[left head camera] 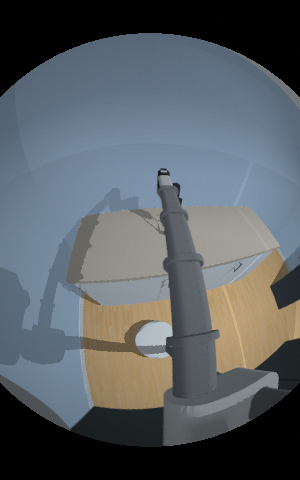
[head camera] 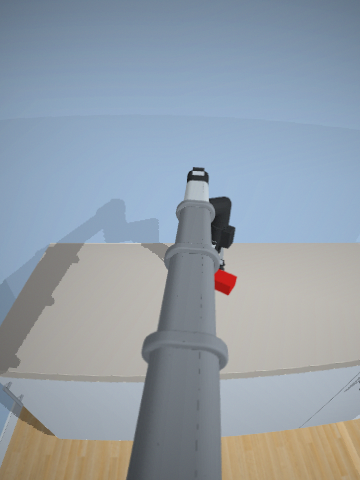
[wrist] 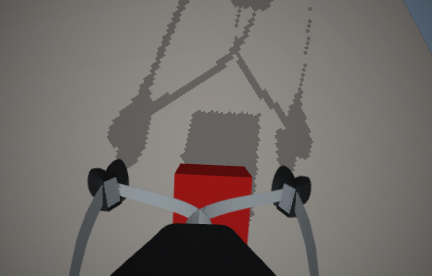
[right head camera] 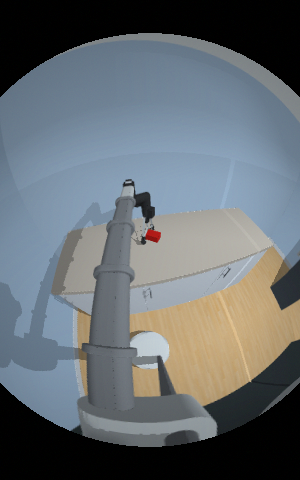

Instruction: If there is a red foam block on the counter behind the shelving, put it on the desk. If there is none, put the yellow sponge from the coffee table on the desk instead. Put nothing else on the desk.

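Pixels of known places: gripper, fingertip midpoint: [wrist: 201,179] [right head camera: 147,236]; robot's base at its link origin: [left head camera: 155,338] [right head camera: 148,349].
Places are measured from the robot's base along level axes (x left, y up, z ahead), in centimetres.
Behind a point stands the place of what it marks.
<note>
A red foam block [head camera: 226,282] @(x -12.7, y 92.7, z 71.9 cm) [right head camera: 153,236] @(x -11.7, y 92.3, z 71.7 cm) [wrist: 215,185] @(x -8.1, y 92.7, z 76.7 cm) rests on the beige counter [head camera: 290,310] @(x -35.2, y 88.2, z 65.0 cm) [left head camera: 115,250] @(x 27.5, y 88.2, z 55.4 cm) [right head camera: 200,245] @(x -43.5, y 88.2, z 64.0 cm) [wrist: 60,75] @(x 6.2, y 88.2, z 67.6 cm). My gripper [right head camera: 148,234] @(x -8.0, y 89.2, z 75.5 cm) [wrist: 201,179] @(x -8.0, y 89.2, z 75.5 cm) is open and points down at the block. In the wrist view one fingertip is left of the block and one right of it, with a gap on each side. The near part of the block is hidden by the gripper body. The arm hides the block in the left head view. The desk, the coffee table and the yellow sponge do not show.
My extended arm [head camera: 187,300] @(x 0.2, y 130.8, z 28.9 cm) [left head camera: 185,290] @(x 1.1, y 131.1, z 16.5 cm) [right head camera: 112,290] @(x -0.9, y 131.1, z 18.6 cm) reaches over the counter's front edge. A blue wall [head camera: 100,165] @(x 37.0, y 123.2, z 96.9 cm) stands behind the counter. A white round object [left head camera: 152,337] @(x 3.6, y 18.7, z 2.4 cm) [right head camera: 150,344] @(x -3.2, y 18.7, z 5.9 cm) is on the wooden floor in front. A dark object [left head camera: 290,290] @(x -198.9, y 34.1, z 12.2 cm) [right head camera: 290,290] @(x -198.9, y 30.8, z 12.0 cm) is at the right.
</note>
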